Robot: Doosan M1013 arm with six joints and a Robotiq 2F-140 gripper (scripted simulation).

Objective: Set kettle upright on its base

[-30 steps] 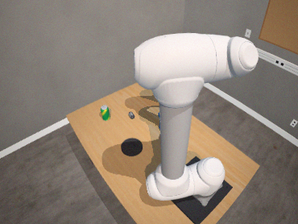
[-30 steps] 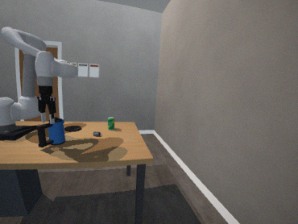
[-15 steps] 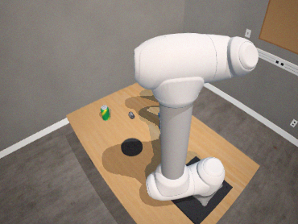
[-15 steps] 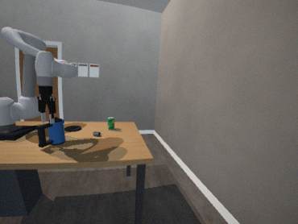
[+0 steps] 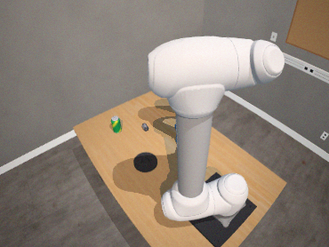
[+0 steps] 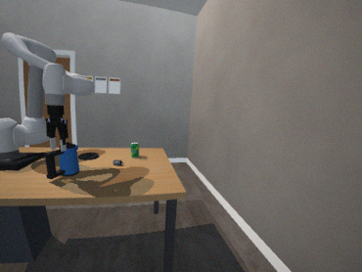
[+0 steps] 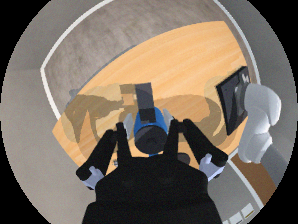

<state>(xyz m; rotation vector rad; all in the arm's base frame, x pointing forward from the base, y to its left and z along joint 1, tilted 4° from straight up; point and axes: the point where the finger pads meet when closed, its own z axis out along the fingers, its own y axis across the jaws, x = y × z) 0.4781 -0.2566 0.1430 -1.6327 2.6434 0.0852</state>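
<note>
My hand is 1 cm short of the blue kettle, 2 cm to the right of it and 10 cm above it. Round my hand: round black base 5 cm ahead, 36 cm to the left, 18 cm below; then green can 42 cm ahead, 34 cm to the left, 13 cm below.
</note>
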